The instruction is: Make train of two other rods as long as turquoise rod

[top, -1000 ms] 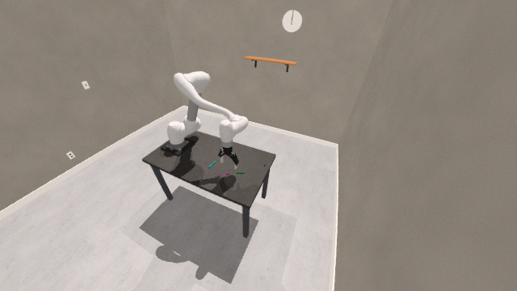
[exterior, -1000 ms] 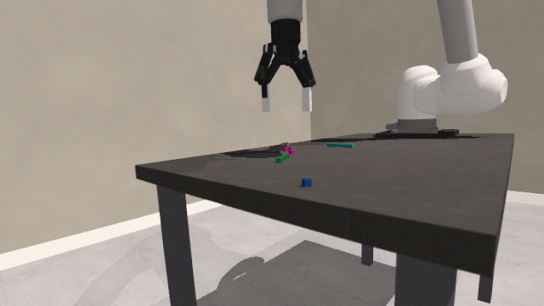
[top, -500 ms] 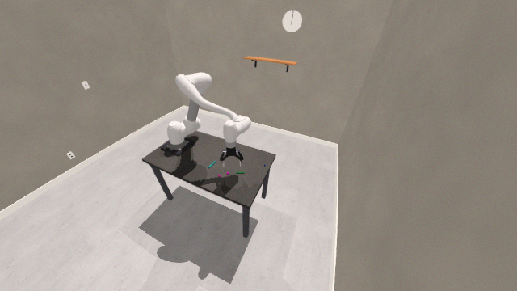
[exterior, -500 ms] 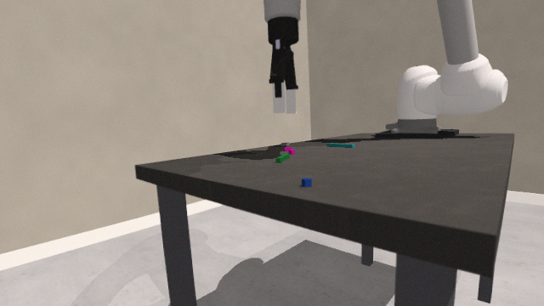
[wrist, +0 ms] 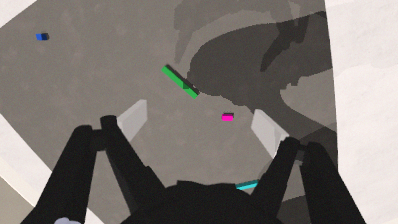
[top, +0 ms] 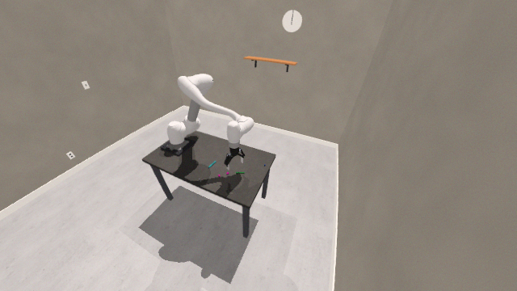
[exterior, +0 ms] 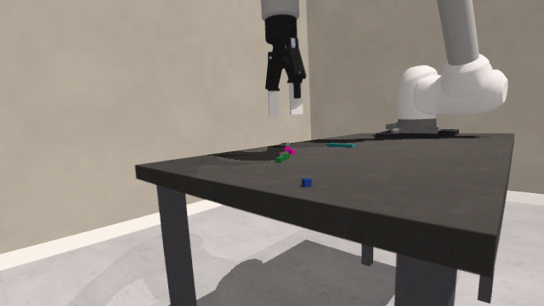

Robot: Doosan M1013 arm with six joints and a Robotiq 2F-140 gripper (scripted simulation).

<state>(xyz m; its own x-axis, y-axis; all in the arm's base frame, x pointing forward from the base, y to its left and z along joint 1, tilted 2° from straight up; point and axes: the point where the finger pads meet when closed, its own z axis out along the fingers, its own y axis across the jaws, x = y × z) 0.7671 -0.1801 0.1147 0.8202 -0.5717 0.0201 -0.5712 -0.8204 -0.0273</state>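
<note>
My hand is 110 mm above the green rod, 40 mm short of it and 20 mm to the right of it. The rest, counted from my hand: turquoise rod (260 mm behind, 110 mm below, 30 mm to the left); then small grey rod (270 mm behind, 180 mm to the right, 110 mm below); then blue rod (240 mm ahead, 190 mm to the left, 110 mm below).
</note>
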